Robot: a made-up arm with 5 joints.
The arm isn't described. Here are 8 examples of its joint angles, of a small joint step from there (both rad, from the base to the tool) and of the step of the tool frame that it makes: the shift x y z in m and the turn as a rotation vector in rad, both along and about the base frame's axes.
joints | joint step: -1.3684 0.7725 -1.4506 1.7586 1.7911 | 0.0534 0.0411 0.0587 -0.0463 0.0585
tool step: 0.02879 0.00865 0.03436 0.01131 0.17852 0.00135
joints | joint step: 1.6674 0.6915 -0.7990 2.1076 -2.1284 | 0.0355 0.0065 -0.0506 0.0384 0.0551
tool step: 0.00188 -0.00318 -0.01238 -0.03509 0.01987 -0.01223
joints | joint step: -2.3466 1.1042 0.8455 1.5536 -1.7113 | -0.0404 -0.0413 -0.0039 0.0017 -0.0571
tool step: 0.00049 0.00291 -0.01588 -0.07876 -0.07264 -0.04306
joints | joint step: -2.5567 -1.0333 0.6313 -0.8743 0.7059 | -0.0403 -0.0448 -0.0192 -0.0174 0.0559
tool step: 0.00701 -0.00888 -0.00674 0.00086 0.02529 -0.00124
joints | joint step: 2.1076 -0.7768 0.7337 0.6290 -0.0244 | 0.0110 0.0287 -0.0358 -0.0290 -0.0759
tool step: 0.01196 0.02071 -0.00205 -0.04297 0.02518 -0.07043
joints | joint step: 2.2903 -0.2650 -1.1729 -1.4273 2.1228 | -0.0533 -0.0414 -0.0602 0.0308 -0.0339
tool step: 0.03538 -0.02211 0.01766 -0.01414 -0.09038 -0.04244
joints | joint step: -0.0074 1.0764 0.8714 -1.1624 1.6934 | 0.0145 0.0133 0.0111 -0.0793 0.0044
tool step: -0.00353 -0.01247 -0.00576 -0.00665 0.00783 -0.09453
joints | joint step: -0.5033 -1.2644 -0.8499 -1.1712 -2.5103 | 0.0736 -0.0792 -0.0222 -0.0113 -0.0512
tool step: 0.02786 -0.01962 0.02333 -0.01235 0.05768 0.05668
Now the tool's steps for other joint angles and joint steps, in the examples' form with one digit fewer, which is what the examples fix.
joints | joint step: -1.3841 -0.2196 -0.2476 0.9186 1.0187 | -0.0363 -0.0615 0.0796 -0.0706 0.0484
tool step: 0.0203 -0.0161 -0.0293 -0.0268 0.0430 -0.1103
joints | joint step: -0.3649 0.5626 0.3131 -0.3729 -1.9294 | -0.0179 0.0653 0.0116 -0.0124 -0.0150
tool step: 0.0164 -0.0137 0.0093 0.0122 -0.0166 -0.0738
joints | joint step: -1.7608 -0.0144 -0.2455 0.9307 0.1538 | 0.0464 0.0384 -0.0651 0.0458 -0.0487
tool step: -0.0244 0.0043 0.0191 -0.0105 -0.0390 0.0810
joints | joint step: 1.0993 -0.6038 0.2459 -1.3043 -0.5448 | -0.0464 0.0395 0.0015 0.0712 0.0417
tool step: 0.0029 0.0108 0.0013 0.0180 -0.0452 -0.0141
